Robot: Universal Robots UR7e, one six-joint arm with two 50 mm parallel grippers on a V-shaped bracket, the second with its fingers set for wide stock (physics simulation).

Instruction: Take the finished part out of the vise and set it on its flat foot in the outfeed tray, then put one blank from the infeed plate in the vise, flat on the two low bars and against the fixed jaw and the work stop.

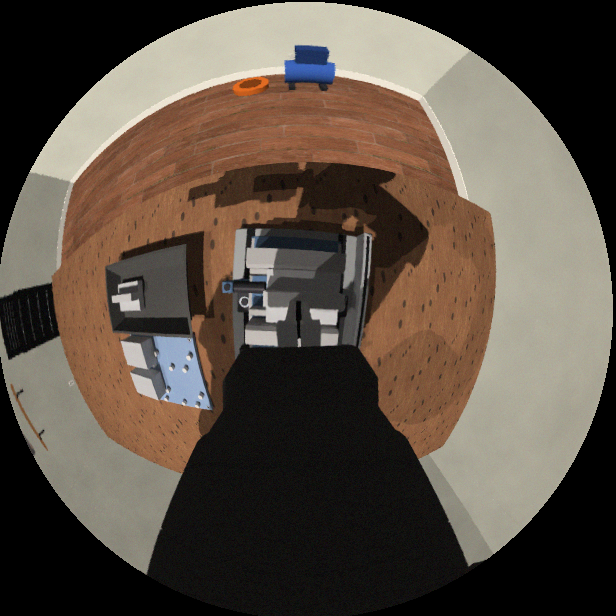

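The vise point(301, 287) stands in the middle of the wooden table, straight below me. My gripper point(299, 321) reaches out from the black body at the bottom, its two dark fingers close together. They appear shut on a grey blank point(304, 281) held above the vise opening, in the arm's shadow. The finished part point(129, 294), white and stepped, sits in the dark outfeed tray point(150, 290) on the left. Two more blanks point(143, 367) rest on the light blue infeed plate point(185, 370) below the tray. The vise bars are mostly hidden.
A small blue work stop point(228, 286) sticks out at the vise's left side. An orange ring point(251, 85) and a blue machine point(309, 67) stand on the far floor. The table top has many small holes.
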